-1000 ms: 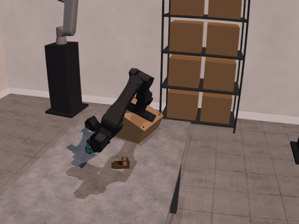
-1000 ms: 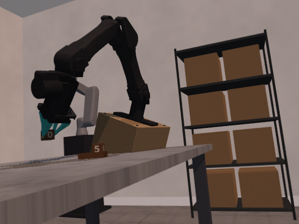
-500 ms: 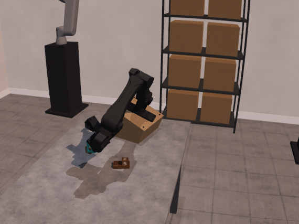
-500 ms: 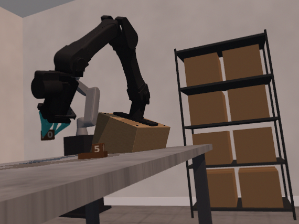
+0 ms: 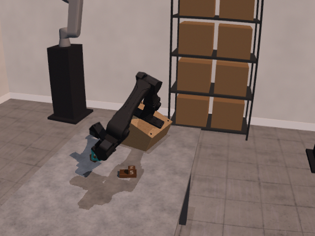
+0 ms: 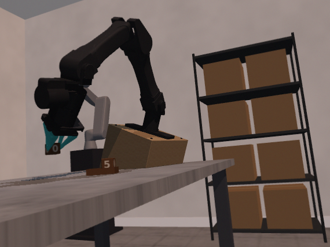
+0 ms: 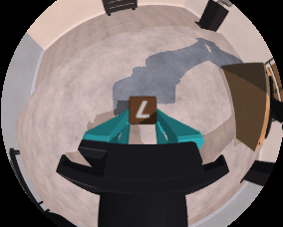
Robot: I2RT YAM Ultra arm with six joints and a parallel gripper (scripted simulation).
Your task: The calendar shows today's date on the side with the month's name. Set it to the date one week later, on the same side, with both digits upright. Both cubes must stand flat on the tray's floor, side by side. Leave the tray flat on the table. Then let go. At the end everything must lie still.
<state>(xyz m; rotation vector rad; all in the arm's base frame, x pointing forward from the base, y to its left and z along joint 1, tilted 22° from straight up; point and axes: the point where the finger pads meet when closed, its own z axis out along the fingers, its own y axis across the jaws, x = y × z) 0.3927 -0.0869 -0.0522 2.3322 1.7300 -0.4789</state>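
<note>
The brown cube lies 10 mm to the right of my hand. From my hand the other things lie so: brown calendar tray 140 mm to the left, 80 mm below, 40 mm behind.
</note>
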